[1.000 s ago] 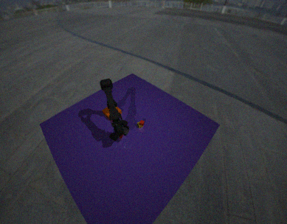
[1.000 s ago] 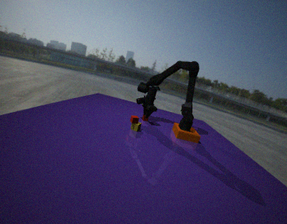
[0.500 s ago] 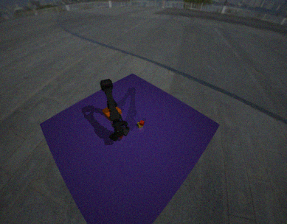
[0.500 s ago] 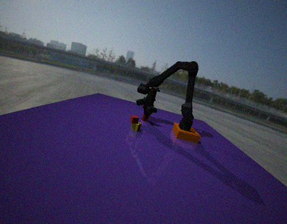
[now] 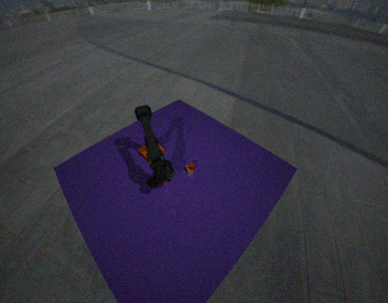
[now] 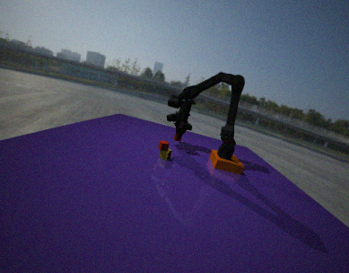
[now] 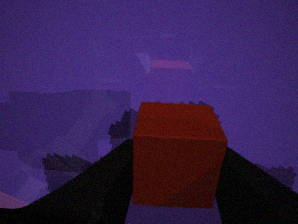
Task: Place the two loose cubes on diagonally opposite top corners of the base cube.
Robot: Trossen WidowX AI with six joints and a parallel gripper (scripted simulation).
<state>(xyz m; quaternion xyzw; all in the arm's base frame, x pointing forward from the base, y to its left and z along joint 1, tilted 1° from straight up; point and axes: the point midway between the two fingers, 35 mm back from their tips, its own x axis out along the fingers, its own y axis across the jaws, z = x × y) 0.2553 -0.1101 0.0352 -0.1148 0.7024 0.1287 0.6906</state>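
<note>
Right now my gripper tip is 200 mm to the right of the yellow base cube, 40 mm above it and 30 mm short of it.
</note>
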